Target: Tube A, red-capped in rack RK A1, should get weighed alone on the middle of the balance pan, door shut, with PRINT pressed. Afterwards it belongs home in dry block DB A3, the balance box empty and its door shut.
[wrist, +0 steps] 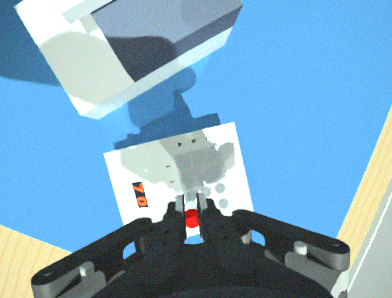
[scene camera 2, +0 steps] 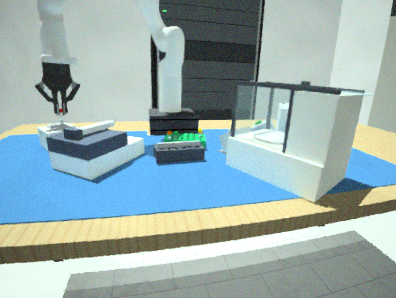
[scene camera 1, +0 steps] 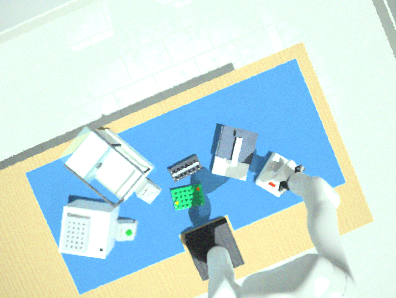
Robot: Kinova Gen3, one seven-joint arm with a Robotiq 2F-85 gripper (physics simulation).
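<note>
My gripper points down over the dry block and is shut on the red-capped tube. The red cap shows between the fingertips. The tube's lower end is hidden, so I cannot tell whether it sits in a hole. The dry block is white with a lit display reading 70. The balance has a glass-sided box; its pan looks empty, and I cannot tell the door's state. The green rack holds an orange cap and a yellow cap.
A grey-lidded white device stands close beside the dry block. A dark rack is beside the green rack. A small white panel adjoins the balance. A keypad machine and green-button box stand near it.
</note>
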